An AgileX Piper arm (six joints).
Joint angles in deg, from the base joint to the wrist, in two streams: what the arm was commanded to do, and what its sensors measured. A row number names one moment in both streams.
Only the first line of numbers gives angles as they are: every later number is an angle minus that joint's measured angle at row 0.
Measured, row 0:
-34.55 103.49 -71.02 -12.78 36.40 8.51
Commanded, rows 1 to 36:
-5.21 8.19 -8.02 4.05 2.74 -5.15
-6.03 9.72 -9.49 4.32 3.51 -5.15
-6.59 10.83 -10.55 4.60 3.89 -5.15
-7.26 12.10 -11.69 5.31 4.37 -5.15
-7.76 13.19 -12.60 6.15 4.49 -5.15
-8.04 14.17 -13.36 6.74 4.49 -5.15
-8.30 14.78 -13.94 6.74 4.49 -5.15
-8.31 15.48 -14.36 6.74 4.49 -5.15
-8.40 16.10 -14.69 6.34 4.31 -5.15
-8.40 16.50 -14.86 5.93 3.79 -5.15
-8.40 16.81 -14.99 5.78 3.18 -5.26
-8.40 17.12 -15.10 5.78 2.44 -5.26
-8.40 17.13 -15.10 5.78 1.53 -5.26
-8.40 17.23 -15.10 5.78 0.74 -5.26
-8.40 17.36 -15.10 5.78 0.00 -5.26
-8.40 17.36 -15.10 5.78 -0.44 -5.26
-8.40 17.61 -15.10 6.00 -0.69 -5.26
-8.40 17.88 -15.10 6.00 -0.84 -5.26
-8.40 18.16 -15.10 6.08 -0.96 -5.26
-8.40 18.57 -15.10 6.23 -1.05 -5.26
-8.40 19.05 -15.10 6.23 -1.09 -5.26
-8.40 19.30 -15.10 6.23 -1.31 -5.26
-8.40 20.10 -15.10 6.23 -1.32 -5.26
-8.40 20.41 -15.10 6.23 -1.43 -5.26
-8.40 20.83 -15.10 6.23 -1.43 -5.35
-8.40 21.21 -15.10 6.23 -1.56 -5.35
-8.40 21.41 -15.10 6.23 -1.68 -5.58
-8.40 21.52 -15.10 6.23 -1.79 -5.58
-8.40 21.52 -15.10 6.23 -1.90 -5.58
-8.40 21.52 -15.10 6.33 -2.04 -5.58
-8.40 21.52 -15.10 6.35 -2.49 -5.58
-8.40 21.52 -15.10 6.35 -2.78 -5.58
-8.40 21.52 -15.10 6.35 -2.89 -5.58
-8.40 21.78 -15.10 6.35 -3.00 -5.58
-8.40 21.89 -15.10 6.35 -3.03 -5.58
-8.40 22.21 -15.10 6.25 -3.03 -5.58
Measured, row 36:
-8.22 21.67 -14.94 6.22 -2.32 -5.13
